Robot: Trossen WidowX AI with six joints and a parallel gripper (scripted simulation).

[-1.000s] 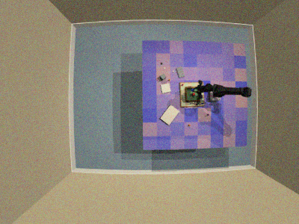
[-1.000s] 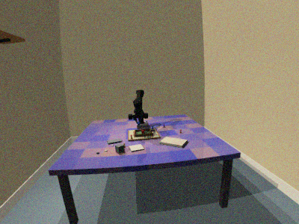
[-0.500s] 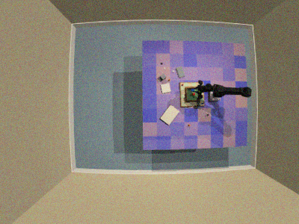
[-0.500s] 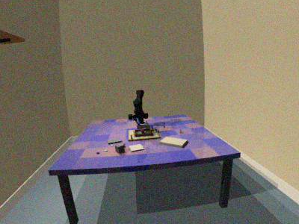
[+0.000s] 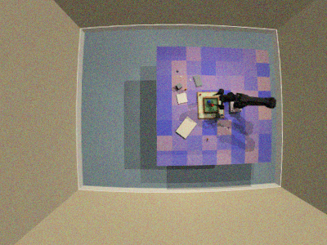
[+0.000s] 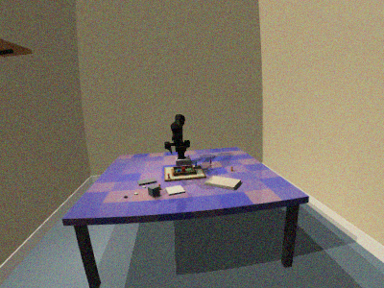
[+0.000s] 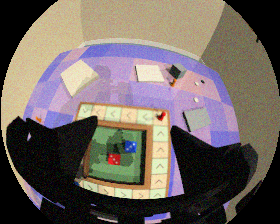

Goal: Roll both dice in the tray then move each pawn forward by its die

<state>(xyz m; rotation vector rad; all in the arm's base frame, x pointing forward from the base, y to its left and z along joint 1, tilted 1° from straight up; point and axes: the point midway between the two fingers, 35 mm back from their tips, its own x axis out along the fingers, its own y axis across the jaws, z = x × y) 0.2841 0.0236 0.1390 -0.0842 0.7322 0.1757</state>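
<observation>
My gripper tip is 90 mm short of the red pawn, 60 mm to the left of it and 130 mm above it. Also, from my gripper tip: grey slab 140 mm ahead, 210 mm to the right, 160 mm below; then white card 270 mm ahead, 10 mm to the left, 160 mm below; then dark cube 330 mm ahead, 100 mm to the right, 140 mm below.
</observation>
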